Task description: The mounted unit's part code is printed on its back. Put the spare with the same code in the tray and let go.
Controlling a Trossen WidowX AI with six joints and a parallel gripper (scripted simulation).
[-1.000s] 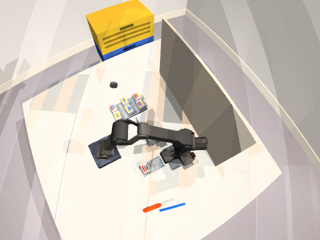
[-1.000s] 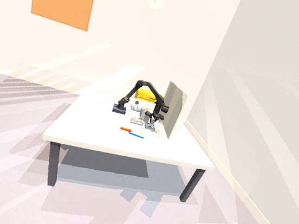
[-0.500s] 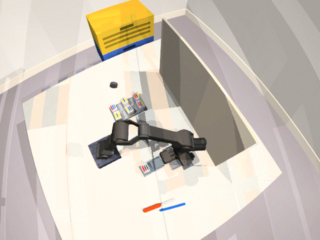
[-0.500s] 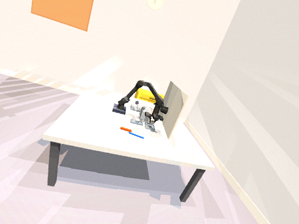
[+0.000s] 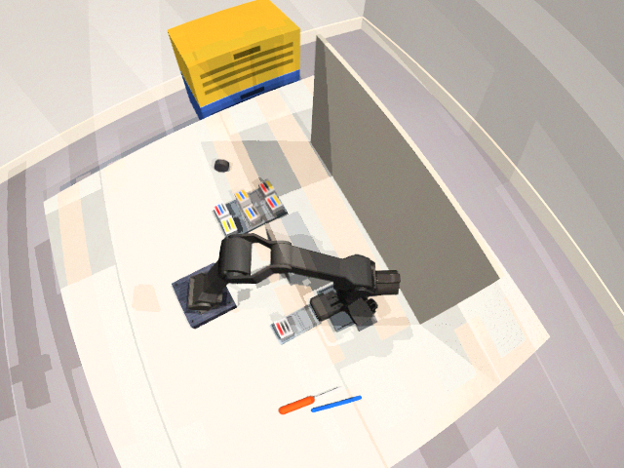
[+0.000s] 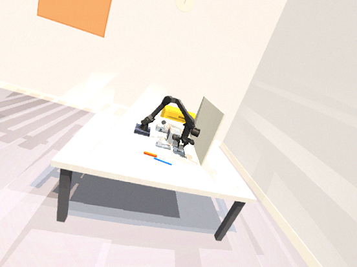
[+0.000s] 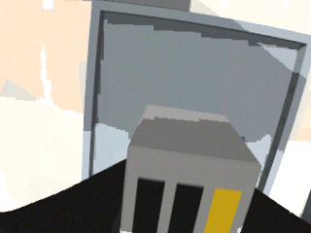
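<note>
Right now my gripper tip is 2 cm below the white spare block. Round my gripper tip: grey tray: 2 cm below; then white box: 20 cm to the left, 5 cm behind, 2 cm above; then grey frame: 14 cm behind, 2 cm below, 1 cm to the left.
</note>
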